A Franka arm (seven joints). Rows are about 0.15 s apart.
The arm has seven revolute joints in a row. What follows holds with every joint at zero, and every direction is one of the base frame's.
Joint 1 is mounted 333 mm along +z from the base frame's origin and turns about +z.
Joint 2 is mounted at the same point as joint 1 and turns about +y.
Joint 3 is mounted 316 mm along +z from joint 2 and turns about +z.
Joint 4 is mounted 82.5 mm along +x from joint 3 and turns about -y.
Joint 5 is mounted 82.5 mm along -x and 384 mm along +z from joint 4 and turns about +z.
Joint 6 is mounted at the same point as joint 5 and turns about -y.
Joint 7 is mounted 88 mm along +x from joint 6 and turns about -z.
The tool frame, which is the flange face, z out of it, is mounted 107 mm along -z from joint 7; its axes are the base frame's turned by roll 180, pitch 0 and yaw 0 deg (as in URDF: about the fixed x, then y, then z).
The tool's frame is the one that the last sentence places.
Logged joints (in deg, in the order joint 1, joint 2, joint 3, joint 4, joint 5, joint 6, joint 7), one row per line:
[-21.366 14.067 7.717 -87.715 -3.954 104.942 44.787]
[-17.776 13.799 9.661 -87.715 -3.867 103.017 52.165]
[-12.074 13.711 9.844 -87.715 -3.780 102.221 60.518]
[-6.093 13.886 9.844 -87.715 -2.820 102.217 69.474]
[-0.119 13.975 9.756 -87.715 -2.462 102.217 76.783]
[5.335 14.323 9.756 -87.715 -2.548 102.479 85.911]
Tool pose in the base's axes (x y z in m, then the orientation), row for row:
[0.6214 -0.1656 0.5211 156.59 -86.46 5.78]
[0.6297 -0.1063 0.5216 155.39 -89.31 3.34]
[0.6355 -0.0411 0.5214 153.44 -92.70 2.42]
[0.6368 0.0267 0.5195 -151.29 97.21 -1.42]
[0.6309 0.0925 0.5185 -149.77 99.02 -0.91]
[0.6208 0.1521 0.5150 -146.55 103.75 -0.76]
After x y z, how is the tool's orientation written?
As a rotation vector, in degrees.
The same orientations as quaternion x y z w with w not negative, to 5 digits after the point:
[0.87493 -0.48309 0.03230 0.00901]
[0.86683 -0.49821 0.01863 0.00647]
[0.85583 -0.51704 0.01350 0.00624]
[-0.84127 0.54055 -0.00790 0.00144]
[-0.83415 0.55150 -0.00507 0.00396]
[-0.81616 0.57780 -0.00423 0.00385]

